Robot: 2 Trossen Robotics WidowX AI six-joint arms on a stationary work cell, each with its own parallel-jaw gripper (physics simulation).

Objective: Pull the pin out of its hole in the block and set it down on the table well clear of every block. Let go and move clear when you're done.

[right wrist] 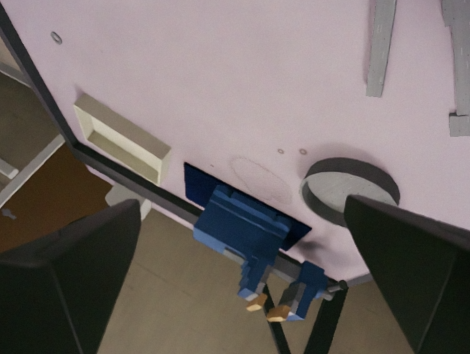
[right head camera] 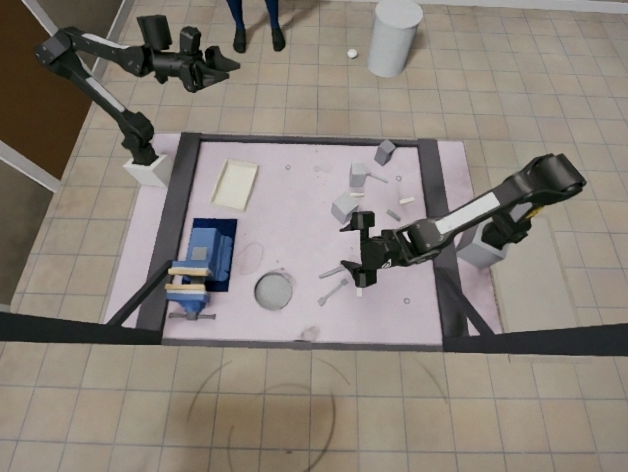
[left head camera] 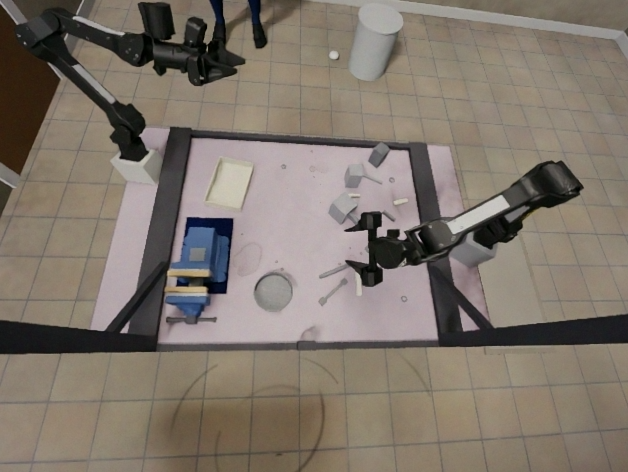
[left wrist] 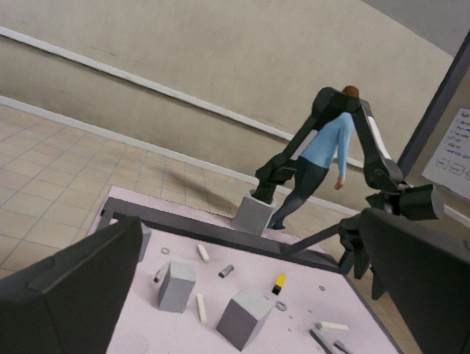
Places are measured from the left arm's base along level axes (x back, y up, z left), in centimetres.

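Pixels of known places: left gripper, fingertip midpoint: (right head camera: 235,70) (left head camera: 241,66) (left wrist: 252,223); right gripper, fingertip midpoint: (right wrist: 244,208) (right head camera: 340,245) (left head camera: 345,245) (left wrist: 366,289); left arm's base at its link origin: (right head camera: 145,160) (left head camera: 134,155); right arm's base at its link origin: (right head camera: 493,237) (left head camera: 483,237) (left wrist: 262,198).
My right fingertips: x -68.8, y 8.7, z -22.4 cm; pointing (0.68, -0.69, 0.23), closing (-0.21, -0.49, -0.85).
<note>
For each thing: its middle in the pictures, then the offset to it from my right fingertips.
- thin grey rod at the middle of its body: (left wrist: 165,270) (right head camera: 378,177) (left head camera: 372,179) dx -11.2, dy -17.2, dz +35.0 cm
- second grey block at the middle of its body: (left wrist: 245,317) (right head camera: 344,208) (left head camera: 342,208) dx -0.3, dy -13.7, dz +18.5 cm
- third block at the middle of its body: (left wrist: 132,243) (right head camera: 384,153) (left head camera: 378,155) dx -12.0, dy -13.7, dz +43.5 cm
- blue vise at the middle of its body: (right wrist: 245,255) (left head camera: 198,261) (right head camera: 200,260) dx +40.4, dy -10.2, dz -8.1 cm
- cream tray at the middle of its body: (right wrist: 124,143) (left head camera: 230,183) (right head camera: 235,185) dx +39.3, dy -16.1, dz +22.2 cm
- round grey dish at the middle of its body: (right wrist: 347,197) (left head camera: 273,292) (right head camera: 272,291) dx +17.8, dy -16.5, dz -12.4 cm
- short grey cylinder at the middle of its body: (left wrist: 226,270) (left head camera: 389,215) dx -17.9, dy -17.1, dz +20.7 cm
A grey block (left head camera: 353,176) (right head camera: 357,174) (left wrist: 176,287) stands at the upper right of the table, with a thin grey rod (left head camera: 372,179) (right head camera: 377,177) at its right side. A second grey block (left head camera: 343,208) (right head camera: 344,208) (left wrist: 245,318) stands below it; a grey rod (left head camera: 353,218) shows at its lower right in the left head view. I cannot tell which rod is the pin, or see a hole. A third block (left head camera: 378,154) (right head camera: 384,152) is near the back rail. My right gripper (left head camera: 346,246) (right head camera: 341,246) (right wrist: 244,208) is open and empty above the table, just below the second block. My left gripper (left head camera: 240,66) (right head camera: 234,71) is open and empty, raised at upper left.
A blue vise (left head camera: 200,248) (right wrist: 240,220) is at the left, a cream tray (left head camera: 229,183) (right wrist: 127,117) above it. A round grey dish (left head camera: 273,292) sits at lower centre. Grey tools (left head camera: 333,292), white sticks (left head camera: 400,201) and a short grey cylinder (left head camera: 388,215) lie around my right gripper.
</note>
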